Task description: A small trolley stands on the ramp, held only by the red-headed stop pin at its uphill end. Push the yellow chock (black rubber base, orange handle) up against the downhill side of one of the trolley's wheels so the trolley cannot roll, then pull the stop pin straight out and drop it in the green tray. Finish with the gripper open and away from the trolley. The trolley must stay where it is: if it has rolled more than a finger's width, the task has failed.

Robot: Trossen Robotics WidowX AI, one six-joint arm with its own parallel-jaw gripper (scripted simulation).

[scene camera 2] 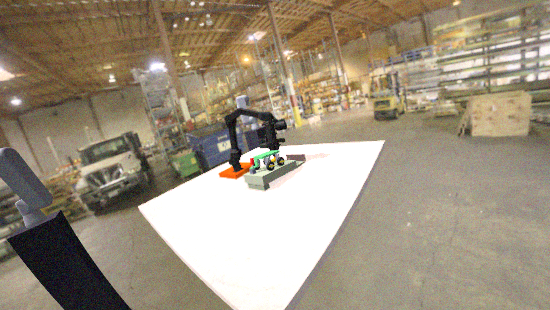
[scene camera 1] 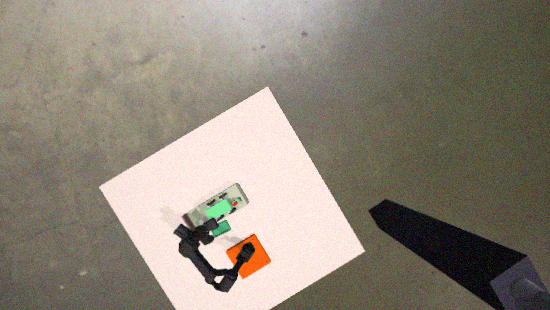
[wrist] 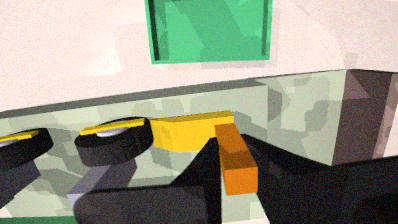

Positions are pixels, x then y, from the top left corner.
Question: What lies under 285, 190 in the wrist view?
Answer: The gripper.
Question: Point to a grey-green ramp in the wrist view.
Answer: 303, 113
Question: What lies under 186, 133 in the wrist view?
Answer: A yellow chock.
